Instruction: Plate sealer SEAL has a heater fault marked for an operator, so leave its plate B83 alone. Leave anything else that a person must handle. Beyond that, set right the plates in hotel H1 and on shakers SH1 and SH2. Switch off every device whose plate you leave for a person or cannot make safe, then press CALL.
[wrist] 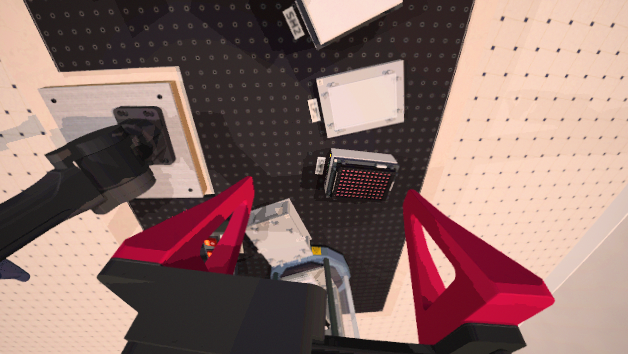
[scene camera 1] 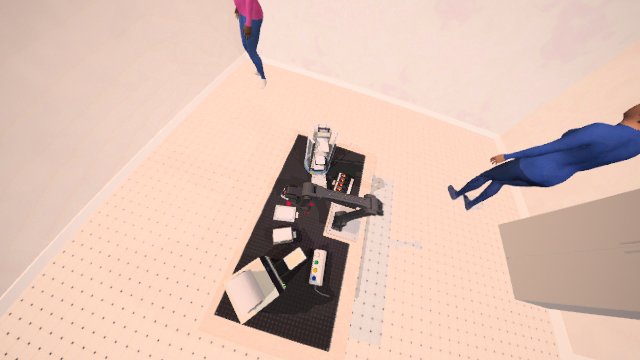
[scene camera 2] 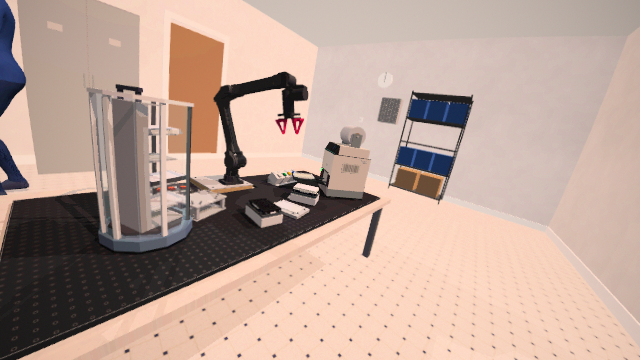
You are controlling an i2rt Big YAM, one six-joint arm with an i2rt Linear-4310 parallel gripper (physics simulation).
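Places are measured from the arm's base along level axes (x right, y ahead, z up), in metres.
Pixels of known places: gripper, fingertip midpoint: (wrist: 328,190) (scene camera 1: 297,208) (scene camera 2: 290,134); arm's base, link origin: (wrist: 148,135) (scene camera 1: 337,223) (scene camera 2: 231,182).
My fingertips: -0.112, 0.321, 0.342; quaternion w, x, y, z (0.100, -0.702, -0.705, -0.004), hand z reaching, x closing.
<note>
For each thing: its top centre in the pictures, then the offset to it from my fingertips, as dx, dy, dz. "*": a spot on its surface instead.
- SH1, surface spot: (scene camera 2: 264,217) * +0.252, +0.190, -0.311
- dark plate, top centre: (wrist: 363,185) (scene camera 2: 264,203) +0.204, +0.122, -0.289
- Shaker SH2, surface spot: (scene camera 2: 304,198) * -0.088, +0.085, -0.326
- white-topped plate, top centre: (scene camera 2: 306,187) (scene camera 1: 282,234) -0.128, +0.053, -0.276
- Hotel H1, top centre: (scene camera 2: 144,88) (scene camera 1: 325,132) +0.589, +0.016, +0.090
- sealer, top centre: (scene camera 1: 245,290) (scene camera 2: 352,126) -0.461, +0.064, +0.098
- plate B83, top centre: (scene camera 2: 303,174) (scene camera 1: 294,258) -0.249, -0.090, -0.253
- button box, top centre: (scene camera 2: 284,170) (scene camera 1: 319,266) -0.246, -0.267, -0.274
- blue CALL button, top centre: (scene camera 1: 314,278) -0.324, -0.256, -0.283
- flat white nest, surface spot: (wrist: 362,102) (scene camera 1: 285,213) * +0.039, +0.106, -0.335
My gripper (scene camera 1: 300,204) (scene camera 2: 290,131) (wrist: 328,190) is open and empty, high above the shaker SH1 side of the table. SH1 (scene camera 2: 264,218) bears a dark plate (scene camera 2: 265,205) (wrist: 364,184) with pink wells; the arm mostly hides it in scene camera 1. Shaker SH2 (scene camera 2: 304,198) bears a white-topped plate (scene camera 1: 283,233) (wrist: 352,17). Hotel H1 (scene camera 2: 132,165) (wrist: 341,263) has plates on several levels, their details unclear. The sealer (scene camera 1: 260,292) (scene camera 2: 345,170) has plate B83 (scene camera 1: 295,258) on its extended tray. The button box (scene camera 1: 318,267) (scene camera 2: 281,178) has the blue CALL button (scene camera 1: 313,278). Orange-lit switches (scene camera 1: 342,183) (wrist: 210,243) stand near the hotel.
A flat white nest (scene camera 1: 285,213) (scene camera 2: 292,208) (wrist: 362,102) lies between the shakers. A clear-white stand (scene camera 2: 207,206) (wrist: 280,235) is beside the hotel. The arm's base plate (wrist: 65,95) is at the table edge. A person in pink (scene camera 1: 250,10) and one in blue (scene camera 1: 550,155) stand off the table.
</note>
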